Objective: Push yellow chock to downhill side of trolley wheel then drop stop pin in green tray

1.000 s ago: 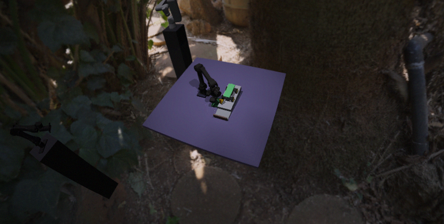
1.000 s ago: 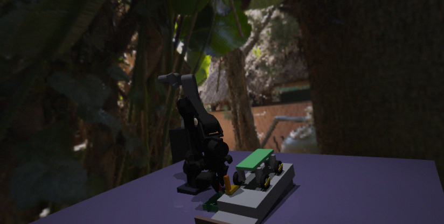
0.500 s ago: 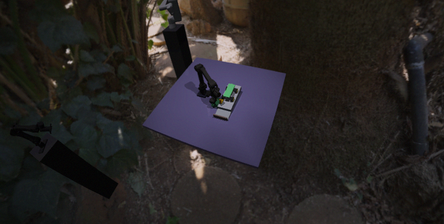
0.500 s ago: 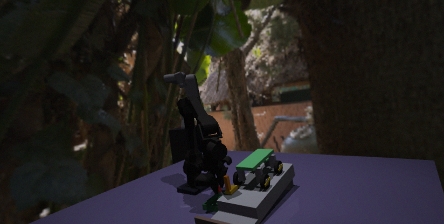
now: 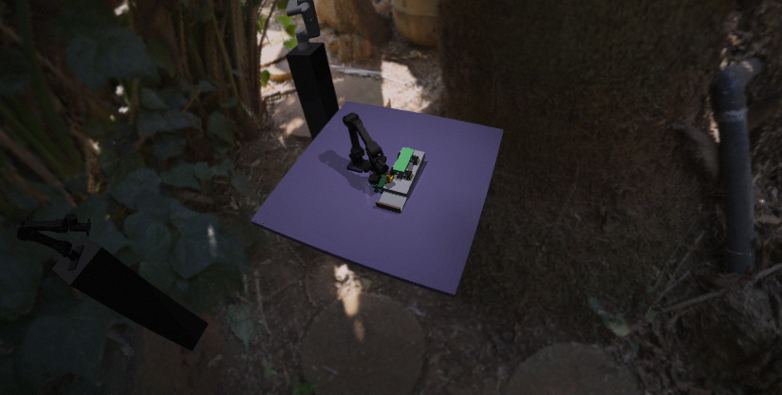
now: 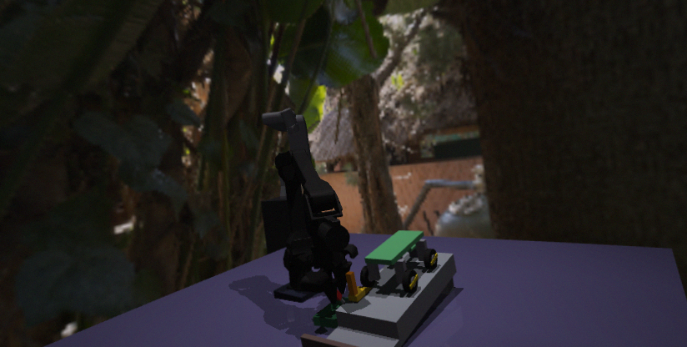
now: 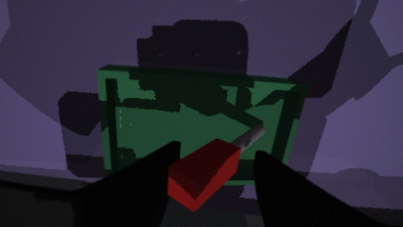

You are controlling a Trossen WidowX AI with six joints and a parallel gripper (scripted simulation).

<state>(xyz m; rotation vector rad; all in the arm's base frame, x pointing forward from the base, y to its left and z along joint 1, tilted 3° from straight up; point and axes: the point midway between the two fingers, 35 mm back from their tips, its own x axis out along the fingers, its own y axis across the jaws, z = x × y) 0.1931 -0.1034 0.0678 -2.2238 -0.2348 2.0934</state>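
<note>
My gripper tip is 8 cm short of the yellow chock, 2 cm to the left of it and 4 cm below it. Round my gripper tip: brown strip: 12 cm ahead, 20 cm to the right, 1 cm below; then stop pin: 1 cm to the left; then green-decked trolley: 14 cm ahead, 8 cm to the left, 7 cm above.
</note>
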